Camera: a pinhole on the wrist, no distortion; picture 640 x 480 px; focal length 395.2 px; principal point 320.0 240.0 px. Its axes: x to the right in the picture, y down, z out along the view. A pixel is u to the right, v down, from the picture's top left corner.
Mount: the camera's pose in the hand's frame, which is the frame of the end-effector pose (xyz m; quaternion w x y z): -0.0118 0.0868 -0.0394 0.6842 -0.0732 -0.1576 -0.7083
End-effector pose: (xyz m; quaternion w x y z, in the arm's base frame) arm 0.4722 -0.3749 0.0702 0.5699 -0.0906 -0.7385 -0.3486
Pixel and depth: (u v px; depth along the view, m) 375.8 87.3 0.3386
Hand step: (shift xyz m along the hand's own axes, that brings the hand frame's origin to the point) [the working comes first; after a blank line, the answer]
In the camera's frame: 0.0478 -0.1308 0.3386

-0.1821 0.1529 0.2779
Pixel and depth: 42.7 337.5 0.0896
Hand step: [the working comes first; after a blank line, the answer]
In the camera's frame: -0.0629 0.0221 0.0896

0.0034 0.1750 0.0274
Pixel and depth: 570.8 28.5 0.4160
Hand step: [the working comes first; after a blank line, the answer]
In the camera's frame: 0.2640 -0.2226 0.4160

-0.2933 -0.0253 0.4084
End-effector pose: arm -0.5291 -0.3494 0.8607 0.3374 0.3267 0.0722 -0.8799
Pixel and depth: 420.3 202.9 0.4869
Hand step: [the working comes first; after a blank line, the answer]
In the camera's frame: 0.1236 -0.0457 0.4869

-0.1182 0.1280 0.4519
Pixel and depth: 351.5 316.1 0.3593
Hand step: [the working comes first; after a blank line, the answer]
In the camera's frame: 0.0286 0.0692 0.3593

0.0151 0.1749 0.3159
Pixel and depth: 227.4 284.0 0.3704
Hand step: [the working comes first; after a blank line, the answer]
In the camera's frame: -0.0868 0.0412 0.3704

-0.0077 0.2881 0.2860
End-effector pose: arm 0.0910 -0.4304 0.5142 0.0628 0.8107 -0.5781 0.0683
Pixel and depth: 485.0 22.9 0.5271
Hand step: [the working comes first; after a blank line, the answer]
In the camera's frame: 0.2201 -0.2896 0.5271

-0.3698 0.0531 0.4905
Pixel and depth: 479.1 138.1 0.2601
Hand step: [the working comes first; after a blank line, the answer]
In the camera's frame: 0.1047 -0.0671 0.2601

-0.1130 0.0728 0.2302
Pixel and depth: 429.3 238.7 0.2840
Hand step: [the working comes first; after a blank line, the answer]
In the camera's frame: 0.0785 -0.0009 0.2840

-0.0487 0.1043 0.2524
